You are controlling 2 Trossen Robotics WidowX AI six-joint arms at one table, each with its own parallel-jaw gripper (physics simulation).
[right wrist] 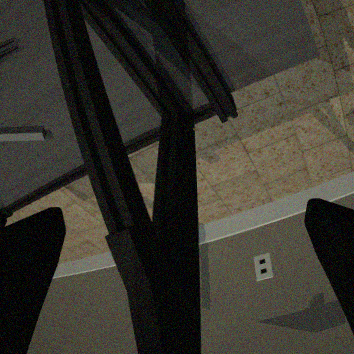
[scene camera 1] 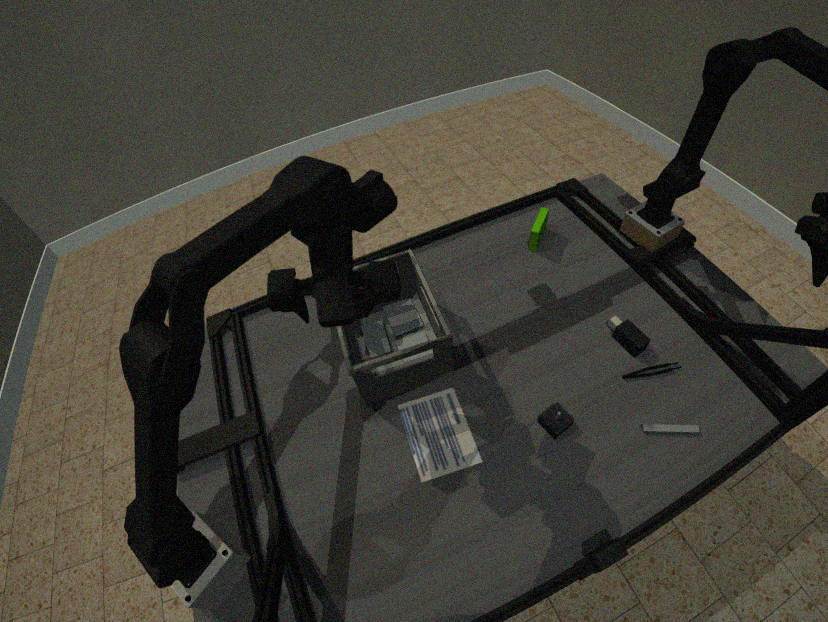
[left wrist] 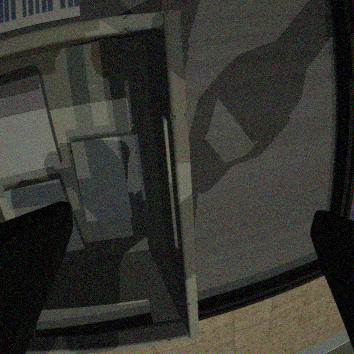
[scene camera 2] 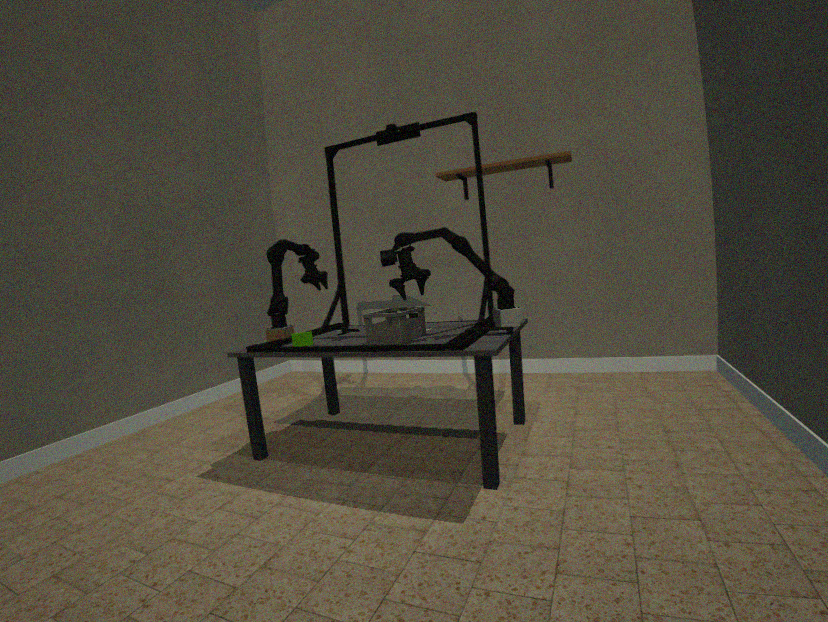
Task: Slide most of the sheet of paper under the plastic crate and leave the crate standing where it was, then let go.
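Observation:
The plastic crate stands upright on the table, with flat grey and whitish pieces showing inside. The sheet of paper, white with blue stripes, lies flat in front of the crate in scene camera 1; a narrow gap of table seems to separate them. My left gripper is open and empty above the crate, its fingertips apart on both sides of one crate wall in the left wrist view. My right gripper is open and empty, raised away from the crate and paper.
A green block, a black-and-white stick, black tweezers, a small black box and a grey bar lie apart on the table. Black frame rails run along its edges, with a tall arch above.

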